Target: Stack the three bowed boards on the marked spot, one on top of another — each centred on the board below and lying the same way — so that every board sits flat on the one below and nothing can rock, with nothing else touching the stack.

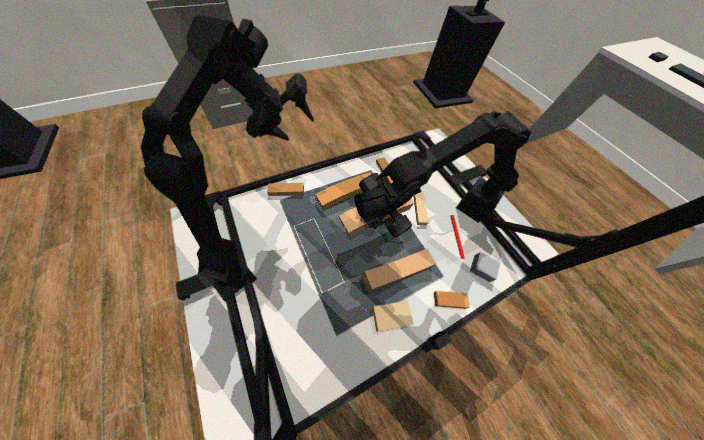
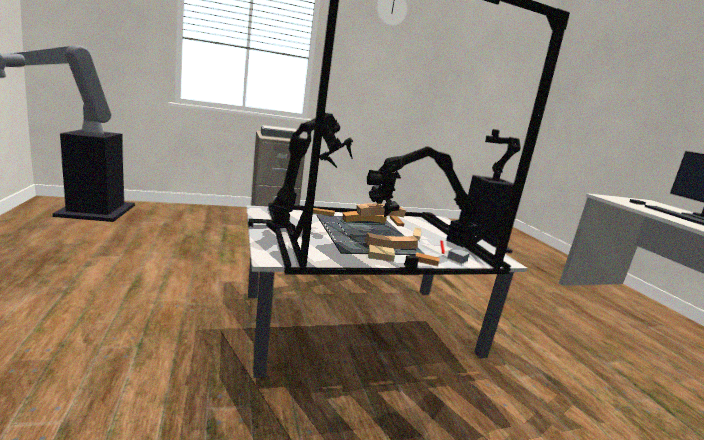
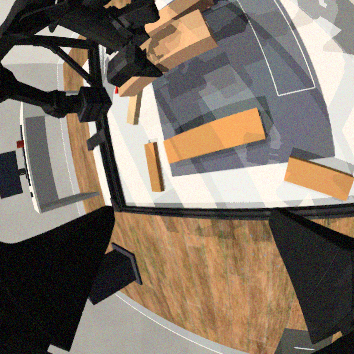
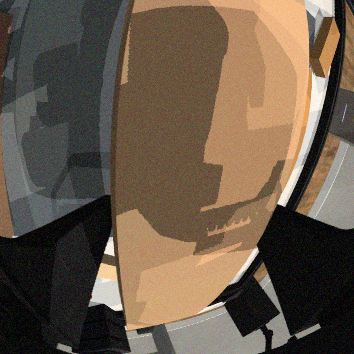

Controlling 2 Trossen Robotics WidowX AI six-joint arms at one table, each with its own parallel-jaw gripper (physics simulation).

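Seen in the pictures: left gripper, fingertip midpoint: (image 1: 300, 130) (image 2: 344, 163) (image 3: 194, 215); right gripper, fingertip midpoint: (image 2: 381, 212) (image 3: 158, 62) (image 4: 180, 202); left arm's base, origin of the base link: (image 1: 230, 276) (image 2: 280, 222); right arm's base, origin of the base link: (image 1: 487, 191) (image 2: 464, 222) (image 3: 79, 103) (image 4: 102, 353).
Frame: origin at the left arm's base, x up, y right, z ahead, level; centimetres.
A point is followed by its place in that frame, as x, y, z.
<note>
My right gripper (image 1: 382, 220) @[8.4, 17.3, 44.6] (image 2: 382, 202) @[8.4, 17.3, 44.6] (image 4: 180, 202) @[8.4, 17.3, 44.6] is shut on a bowed wooden board (image 1: 352, 220) @[11.2, 15.1, 35.0] (image 2: 369, 209) @[10.6, 18.4, 35.7] (image 3: 182, 38) @[11.4, 13.9, 37.0] (image 4: 211, 140) @[11.9, 17.2, 40.0]. It holds the board a little above the middle of the dark mat (image 1: 341, 314) @[-2.1, 30.6, 16.3]. A second bowed board (image 1: 342, 189) @[2.6, 0.6, 45.7] (image 2: 352, 216) @[1.2, 1.3, 39.7] (image 3: 214, 135) @[2.6, 0.1, 45.6] lies at the back of the mat. A third bowed board (image 1: 398, 270) @[1.8, 34.2, 37.2] (image 2: 391, 240) @[1.8, 36.2, 36.1] lies at the mat's front right. The marked spot (image 1: 308, 258) @[-2.0, 10.9, 20.5] (image 3: 296, 90) @[-2.0, -0.4, 27.9] is a white outline on the mat's left side with nothing on it. My left gripper (image 1: 298, 127) @[26.8, -8.9, 37.4] (image 2: 341, 160) @[26.8, -8.9, 37.4] is open and empty, high above the table's back left.
Small wooden blocks (image 1: 286, 189) @[-0.2, -14.8, 31.6] (image 1: 452, 299) @[-0.3, 51.8, 43.2] (image 1: 393, 315) @[0.5, 41.5, 26.4] and thin strips (image 1: 421, 209) @[-0.7, 25.7, 63.3] (image 1: 382, 163) @[-1.1, 0.2, 70.2] lie around the mat. A red stick (image 1: 457, 236) @[-2.1, 41.7, 64.9] and a grey block (image 1: 485, 266) @[0.9, 54.0, 59.9] lie at the right. A black frame (image 1: 315, 166) @[-0.7, -16.8, 47.5] rims the table.
</note>
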